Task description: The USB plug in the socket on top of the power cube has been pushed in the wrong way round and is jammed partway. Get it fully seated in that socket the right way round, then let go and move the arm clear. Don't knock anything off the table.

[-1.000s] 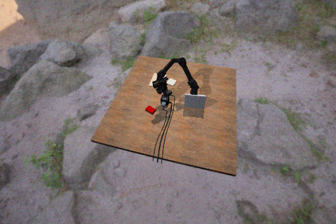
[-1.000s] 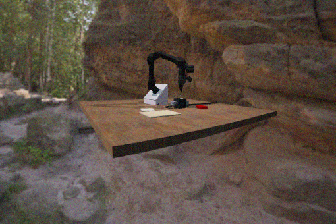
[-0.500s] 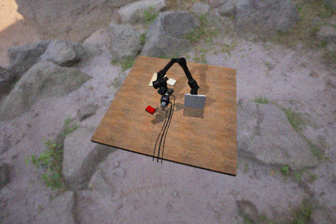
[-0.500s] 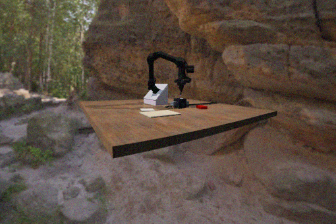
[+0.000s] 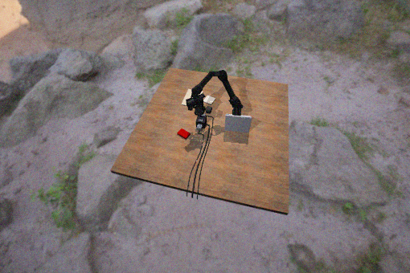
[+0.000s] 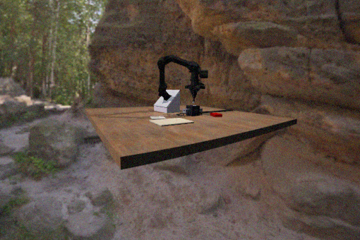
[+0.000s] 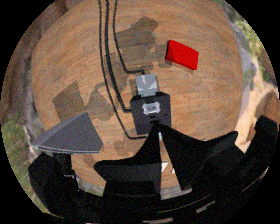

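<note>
Right now the usb plug is 20 mm below my gripper tip. Also, from my gripper tip: cream sheet 180 mm ahead, 300 mm to the right, 130 mm below; then red block 110 mm ahead, 130 mm to the left, 120 mm below; then usb socket 10 mm to the left, 60 mm below.
</note>
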